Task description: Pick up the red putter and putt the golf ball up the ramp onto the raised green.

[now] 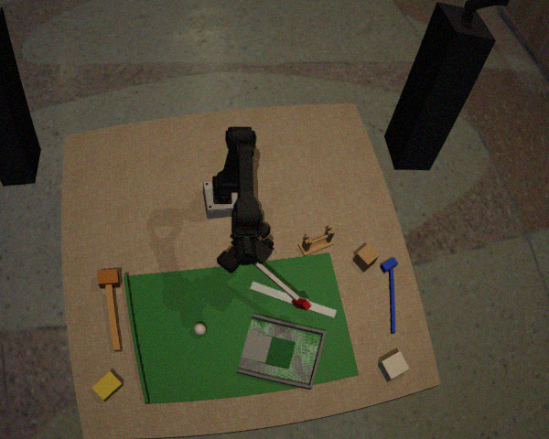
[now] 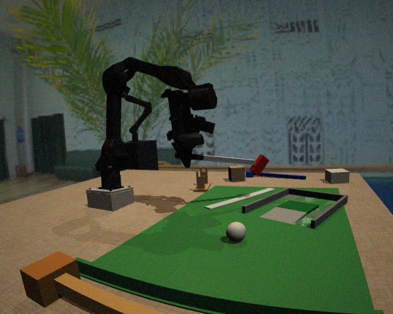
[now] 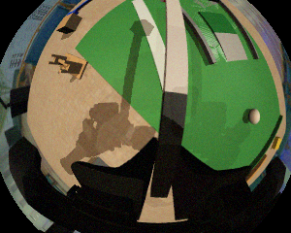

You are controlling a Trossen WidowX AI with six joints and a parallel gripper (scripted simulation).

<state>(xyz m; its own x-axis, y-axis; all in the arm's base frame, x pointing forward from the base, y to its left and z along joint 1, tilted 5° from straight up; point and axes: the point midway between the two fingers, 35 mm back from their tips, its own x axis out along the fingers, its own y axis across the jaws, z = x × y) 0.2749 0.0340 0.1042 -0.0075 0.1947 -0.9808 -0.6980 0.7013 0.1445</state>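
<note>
My gripper tip is now 90 mm to the right of the red putter, 80 mm short of it and 10 mm below it. From my gripper tip the other things lie so: white bar 160 mm to the left, 130 mm below, 110 mm ahead; then white golf ball 210 mm ahead, 160 mm to the right, 110 mm below; then green mat 210 mm ahead, 130 mm below, 40 mm to the right.
</note>
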